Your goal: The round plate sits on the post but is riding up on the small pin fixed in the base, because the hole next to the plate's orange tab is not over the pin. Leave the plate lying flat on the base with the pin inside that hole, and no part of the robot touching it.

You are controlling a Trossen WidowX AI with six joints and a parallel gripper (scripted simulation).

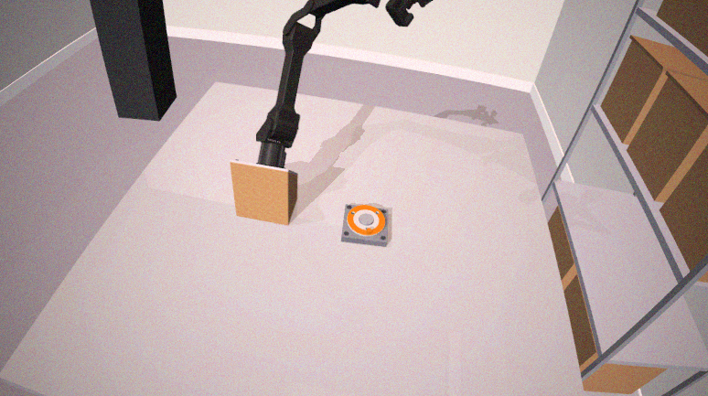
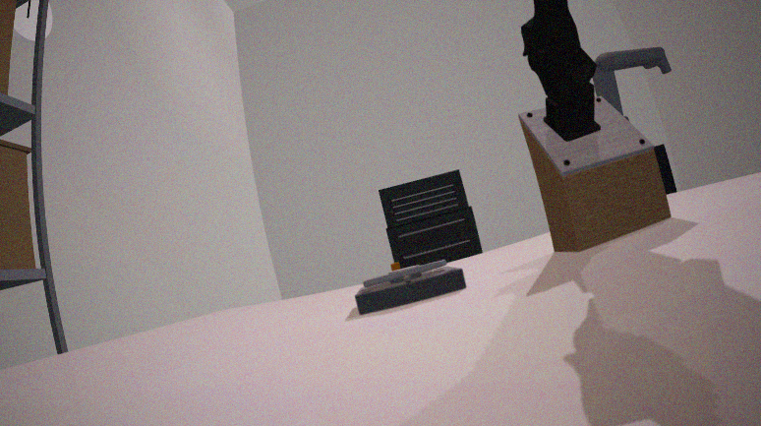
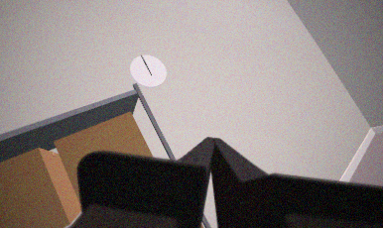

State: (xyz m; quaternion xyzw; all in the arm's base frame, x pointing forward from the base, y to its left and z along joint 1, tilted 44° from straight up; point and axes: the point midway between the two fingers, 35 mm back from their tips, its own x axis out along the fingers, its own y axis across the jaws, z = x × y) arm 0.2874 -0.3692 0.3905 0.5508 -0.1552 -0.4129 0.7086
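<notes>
Right now the round plate is 650 mm below my gripper tip, 80 mm behind it and 30 mm to the right of it. Also, from my gripper tip: grey square base 660 mm below, 80 mm behind, 10 mm to the right.
</notes>
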